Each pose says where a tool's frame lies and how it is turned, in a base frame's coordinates. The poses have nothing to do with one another.
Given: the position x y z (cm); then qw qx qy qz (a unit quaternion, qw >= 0).
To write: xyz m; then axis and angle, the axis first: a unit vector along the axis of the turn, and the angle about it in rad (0 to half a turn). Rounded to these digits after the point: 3 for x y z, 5 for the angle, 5 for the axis.
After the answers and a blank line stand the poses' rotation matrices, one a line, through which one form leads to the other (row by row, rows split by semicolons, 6 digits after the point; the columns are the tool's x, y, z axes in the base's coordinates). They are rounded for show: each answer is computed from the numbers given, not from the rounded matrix.
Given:
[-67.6, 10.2, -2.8, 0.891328, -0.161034, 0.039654, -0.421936]
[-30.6, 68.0, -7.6, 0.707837, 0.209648, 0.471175, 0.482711]
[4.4, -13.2, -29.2, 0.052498, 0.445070, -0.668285, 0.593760]
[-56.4, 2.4, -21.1, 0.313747, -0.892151, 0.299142, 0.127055]
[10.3, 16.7, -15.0, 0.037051, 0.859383, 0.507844, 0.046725]
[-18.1, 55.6, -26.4, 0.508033, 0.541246, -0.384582, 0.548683]
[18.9, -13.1, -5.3, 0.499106, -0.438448, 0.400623, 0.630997]
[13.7, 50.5, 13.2, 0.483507, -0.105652, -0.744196, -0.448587]
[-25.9, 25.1, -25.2, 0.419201, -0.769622, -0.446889, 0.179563]
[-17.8, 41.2, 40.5, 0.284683, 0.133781, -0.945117, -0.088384]
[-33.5, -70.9, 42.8, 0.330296, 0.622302, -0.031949, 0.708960]
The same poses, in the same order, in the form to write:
[-0.676, 0.102, -0.028, -0.35520, 0.08747, -0.93069, 0.94106]
[-0.306, 0.680, -0.076, 0.29679, 0.66703, 0.68336, 1.56873]
[0.044, -0.132, -0.292, 0.44568, -0.66921, 0.59458, 3.03655]
[-0.564, 0.024, -0.211, -0.93959, 0.31505, 0.13381, 2.50332]
[0.103, 0.167, -0.150, 0.85997, 0.50819, 0.04676, 3.06747]
[-0.181, 0.556, -0.264, 0.62838, -0.44649, 0.63701, 2.07579]
[0.189, -0.131, -0.053, -0.50598, 0.46232, 0.72818, 2.09646]
[0.137, 0.505, 0.132, -0.12070, -0.85018, -0.51247, 2.13228]
[-0.259, 0.251, -0.252, -0.84770, -0.49223, 0.19778, 2.27646]
[-0.178, 0.412, 0.405, 0.13956, -0.98591, -0.09220, 2.56424]
[-0.335, -0.709, 0.428, 0.65930, -0.03385, 0.75111, 2.46836]

0.640795 0.739395 0.206582; -0.764938 0.592076 0.253605; 0.065203 -0.320531 0.944991
0.089970 -0.485799 0.869428; 0.880922 0.446076 0.158089; -0.464631 0.751675 0.468084
-0.598313 -0.657210 0.458363; -0.532525 -0.101277 -0.840333; 0.598697 -0.746872 -0.289385
0.788742 -0.613486 -0.038995; -0.454034 -0.624154 0.635835; -0.414415 -0.483805 -0.770840
0.479823 0.869402 0.117942; 0.876327 -0.481444 -0.016224; 0.042677 0.111140 -0.992888
0.102088 -0.973804 0.203184; 0.141191 -0.187999 -0.971968; 0.984705 0.127914 0.118300
-0.117313 -0.981174 -0.153412; 0.278564 -0.180788 0.943248; -0.953226 0.067920 0.294529
-0.510117 0.591042 -0.624860; -0.276538 0.575214 0.769841; 0.814437 0.565507 -0.129981
0.536095 0.537325 -0.651064; 0.838417 -0.249122 0.484763; 0.098281 -0.805742 -0.584055
-0.802116 -0.202555 -0.561766; -0.303200 0.948582 0.090896; 0.514469 0.243237 -0.822288
-0.007290 -0.508097 0.861269; 0.428569 -0.779768 -0.456389; 0.903479 0.365787 0.223439

